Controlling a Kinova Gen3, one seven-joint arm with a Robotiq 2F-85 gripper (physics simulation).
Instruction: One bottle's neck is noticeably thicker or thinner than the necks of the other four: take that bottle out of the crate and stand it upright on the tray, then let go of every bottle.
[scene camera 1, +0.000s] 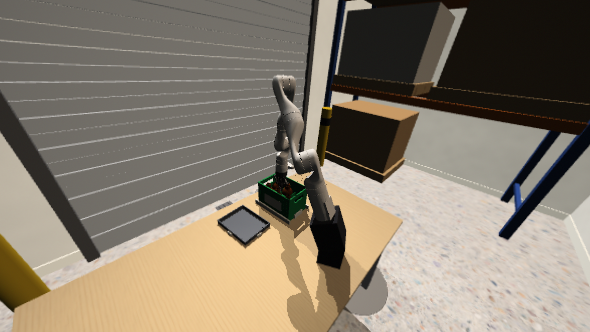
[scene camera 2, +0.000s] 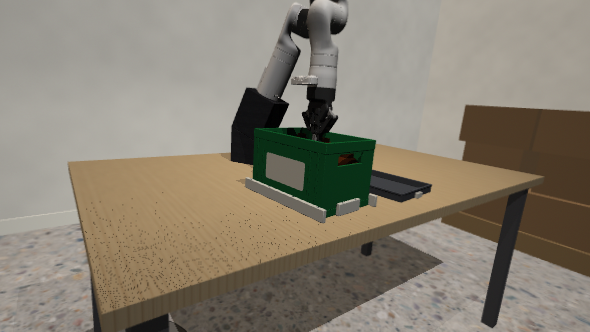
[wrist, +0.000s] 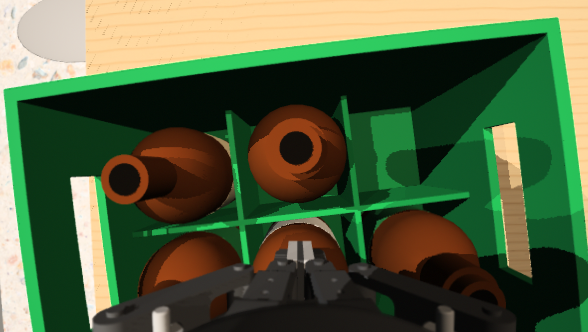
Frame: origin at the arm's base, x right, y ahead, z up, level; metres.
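Seen in the pictures: gripper, fingertip midpoint: (scene camera 1: 280, 190) (wrist: 299, 257); arm's base, origin of the base link: (scene camera 1: 324, 214) (scene camera 2: 268, 95).
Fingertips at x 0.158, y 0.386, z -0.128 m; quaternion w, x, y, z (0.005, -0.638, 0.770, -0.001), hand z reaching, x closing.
Pixels of each thing's top centre, then the offset from my fingertips to it. "pt": a spot on its surface instead. Level surfaces: height alone.
- green crate, middle of its top: (wrist: 299, 246) (scene camera 2: 312, 133) (scene camera 1: 282, 184) dx +0.017, dy -0.003, dz +0.039 m
- left bottle, surface spot: (wrist: 192, 252) pt dx +0.009, dy +0.074, dz -0.023 m
- middle bottle, middle of its top: (wrist: 300, 328) dx -0.028, dy +0.005, dz +0.027 m
- right bottle, middle of its top: (wrist: 482, 306) dx -0.035, dy -0.089, dz +0.027 m
- dark tray, middle of its top: (scene camera 2: 380, 178) (scene camera 1: 243, 221) dx -0.265, dy +0.065, dz -0.110 m
- wooden table, its level: dz -0.136 m
The green crate (scene camera 1: 272, 202) (scene camera 2: 345, 185) (wrist: 300, 57) holds brown bottles. In the wrist view, one bottle (wrist: 185, 175) stands upper left and one bottle (wrist: 262, 160) upper middle; their mouths look similar in width. The lower row has a left bottle (wrist: 192, 252), a middle bottle (wrist: 300, 233) and a right bottle (wrist: 415, 240). My gripper (scene camera 1: 281, 189) (scene camera 2: 315, 137) (wrist: 299, 257) is shut with its fingertips together and nothing visible between them, reaching into the crate over the middle bottle. It hides that bottle's neck and part of the left one's. The dark tray (scene camera 1: 243, 225) (scene camera 2: 400, 186) holds no bottle.
The crate's upper right compartment in the wrist view is empty. Thin green dividers (wrist: 300, 213) separate the compartments. Pale stop strips (scene camera 2: 285, 200) line the crate's foot on the wooden table (scene camera 1: 175, 270) (scene camera 2: 175, 200). The black arm base (scene camera 1: 328, 240) (scene camera 2: 255, 120) stands near the crate.
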